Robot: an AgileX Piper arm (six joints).
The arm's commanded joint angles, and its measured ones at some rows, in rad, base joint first. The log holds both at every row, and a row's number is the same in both.
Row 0, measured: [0.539, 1.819, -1.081, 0.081, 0.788, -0.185]
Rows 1 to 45, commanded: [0.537, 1.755, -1.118, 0.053, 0.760, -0.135]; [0.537, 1.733, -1.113, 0.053, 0.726, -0.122]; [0.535, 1.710, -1.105, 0.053, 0.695, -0.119]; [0.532, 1.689, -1.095, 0.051, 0.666, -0.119]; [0.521, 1.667, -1.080, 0.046, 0.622, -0.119]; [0.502, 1.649, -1.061, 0.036, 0.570, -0.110]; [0.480, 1.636, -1.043, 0.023, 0.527, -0.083]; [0.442, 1.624, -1.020, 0.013, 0.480, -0.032]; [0.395, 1.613, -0.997, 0.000, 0.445, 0.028]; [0.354, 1.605, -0.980, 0.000, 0.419, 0.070]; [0.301, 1.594, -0.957, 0.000, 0.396, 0.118]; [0.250, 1.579, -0.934, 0.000, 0.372, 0.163]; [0.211, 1.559, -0.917, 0.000, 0.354, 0.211]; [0.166, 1.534, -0.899, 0.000, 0.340, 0.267]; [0.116, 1.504, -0.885, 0.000, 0.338, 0.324]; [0.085, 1.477, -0.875, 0.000, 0.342, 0.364]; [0.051, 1.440, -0.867, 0.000, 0.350, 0.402]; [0.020, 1.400, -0.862, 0.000, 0.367, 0.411]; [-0.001, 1.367, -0.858, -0.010, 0.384, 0.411]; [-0.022, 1.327, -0.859, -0.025, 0.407, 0.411]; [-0.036, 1.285, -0.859, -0.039, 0.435, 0.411]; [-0.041, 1.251, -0.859, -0.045, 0.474, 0.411]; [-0.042, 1.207, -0.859, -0.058, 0.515, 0.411]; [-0.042, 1.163, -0.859, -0.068, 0.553, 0.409]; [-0.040, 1.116, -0.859, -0.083, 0.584, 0.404]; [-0.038, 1.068, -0.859, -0.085, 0.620, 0.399]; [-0.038, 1.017, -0.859, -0.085, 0.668, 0.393]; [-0.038, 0.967, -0.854, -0.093, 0.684, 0.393]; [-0.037, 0.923, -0.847, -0.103, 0.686, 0.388]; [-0.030, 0.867, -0.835, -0.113, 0.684, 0.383]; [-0.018, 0.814, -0.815, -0.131, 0.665, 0.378]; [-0.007, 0.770, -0.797, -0.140, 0.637, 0.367]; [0.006, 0.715, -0.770, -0.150, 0.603, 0.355]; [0.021, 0.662, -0.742, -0.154, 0.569, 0.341]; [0.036, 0.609, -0.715, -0.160, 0.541, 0.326]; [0.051, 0.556, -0.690, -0.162, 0.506, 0.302]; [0.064, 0.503, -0.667, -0.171, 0.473, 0.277]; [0.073, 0.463, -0.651, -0.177, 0.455, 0.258]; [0.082, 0.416, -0.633, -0.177, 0.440, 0.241]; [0.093, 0.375, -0.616, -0.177, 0.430, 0.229]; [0.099, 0.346, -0.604, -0.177, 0.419, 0.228]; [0.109, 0.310, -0.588, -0.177, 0.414, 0.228]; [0.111, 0.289, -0.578, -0.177, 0.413, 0.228]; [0.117, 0.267, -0.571, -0.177, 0.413, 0.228]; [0.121, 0.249, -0.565, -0.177, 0.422, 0.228]
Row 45, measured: [0.099, 0.327, -0.601, -0.163, 0.436, 0.246]
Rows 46 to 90, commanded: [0.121, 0.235, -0.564, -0.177, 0.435, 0.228]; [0.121, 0.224, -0.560, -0.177, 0.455, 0.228]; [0.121, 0.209, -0.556, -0.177, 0.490, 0.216]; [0.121, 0.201, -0.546, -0.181, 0.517, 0.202]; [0.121, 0.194, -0.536, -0.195, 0.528, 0.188]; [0.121, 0.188, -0.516, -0.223, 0.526, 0.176]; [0.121, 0.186, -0.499, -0.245, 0.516, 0.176]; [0.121, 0.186, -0.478, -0.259, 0.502, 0.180]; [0.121, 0.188, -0.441, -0.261, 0.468, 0.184]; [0.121, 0.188, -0.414, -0.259, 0.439, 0.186]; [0.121, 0.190, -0.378, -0.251, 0.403, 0.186]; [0.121, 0.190, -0.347, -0.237, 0.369, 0.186]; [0.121, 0.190, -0.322, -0.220, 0.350, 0.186]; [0.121, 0.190, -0.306, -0.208, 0.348, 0.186]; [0.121, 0.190, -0.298, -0.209, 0.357, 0.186]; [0.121, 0.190, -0.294, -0.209, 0.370, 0.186]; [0.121, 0.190, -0.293, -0.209, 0.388, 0.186]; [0.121, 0.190, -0.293, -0.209, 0.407, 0.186]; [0.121, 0.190, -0.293, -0.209, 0.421, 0.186]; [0.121, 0.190, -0.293, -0.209, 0.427, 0.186]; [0.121, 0.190, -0.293, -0.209, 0.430, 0.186]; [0.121, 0.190, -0.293, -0.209, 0.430, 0.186]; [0.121, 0.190, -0.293, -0.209, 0.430, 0.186]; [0.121, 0.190, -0.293, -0.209, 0.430, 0.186]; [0.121, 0.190, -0.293, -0.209, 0.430, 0.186]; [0.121, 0.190, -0.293, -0.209, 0.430, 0.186]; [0.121, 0.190, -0.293, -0.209, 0.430, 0.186]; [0.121, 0.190, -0.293, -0.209, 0.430, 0.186]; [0.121, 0.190, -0.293, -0.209, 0.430, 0.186]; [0.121, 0.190, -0.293, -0.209, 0.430, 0.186]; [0.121, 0.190, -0.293, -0.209, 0.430, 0.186]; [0.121, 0.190, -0.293, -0.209, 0.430, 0.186]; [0.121, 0.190, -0.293, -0.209, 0.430, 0.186]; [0.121, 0.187, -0.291, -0.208, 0.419, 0.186]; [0.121, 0.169, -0.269, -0.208, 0.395, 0.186]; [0.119, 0.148, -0.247, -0.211, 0.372, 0.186]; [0.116, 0.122, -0.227, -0.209, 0.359, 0.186]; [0.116, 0.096, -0.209, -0.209, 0.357, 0.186]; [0.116, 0.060, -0.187, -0.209, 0.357, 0.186]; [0.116, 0.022, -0.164, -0.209, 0.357, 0.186]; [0.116, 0.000, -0.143, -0.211, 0.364, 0.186]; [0.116, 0.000, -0.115, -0.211, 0.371, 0.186]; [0.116, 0.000, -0.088, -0.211, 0.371, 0.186]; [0.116, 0.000, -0.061, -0.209, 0.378, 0.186]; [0.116, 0.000, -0.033, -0.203, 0.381, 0.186]
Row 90, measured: [0.120, 0.011, -0.128, -0.207, 0.371, 0.194]
